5 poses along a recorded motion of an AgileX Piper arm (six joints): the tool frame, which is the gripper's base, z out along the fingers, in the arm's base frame.
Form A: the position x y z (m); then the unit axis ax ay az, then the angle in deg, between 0 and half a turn.
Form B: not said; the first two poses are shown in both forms.
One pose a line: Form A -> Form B
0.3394 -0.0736 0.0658 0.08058 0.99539 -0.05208 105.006 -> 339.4 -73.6 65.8 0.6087 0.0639 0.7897 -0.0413
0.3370 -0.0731 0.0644 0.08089 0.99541 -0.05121 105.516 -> 337.0 -73.1 64.4 0.6052 0.0644 0.7924 -0.0408
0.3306 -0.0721 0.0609 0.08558 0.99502 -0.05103 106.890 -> 330.6 -72.1 60.9 0.5956 0.0687 0.7993 -0.0410
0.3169 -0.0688 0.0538 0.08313 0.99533 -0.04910 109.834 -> 316.9 -68.8 53.8 0.5748 0.0680 0.8145 -0.0402
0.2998 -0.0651 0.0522 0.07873 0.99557 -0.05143 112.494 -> 299.8 -65.1 52.2 0.5556 0.0655 0.8278 -0.0428
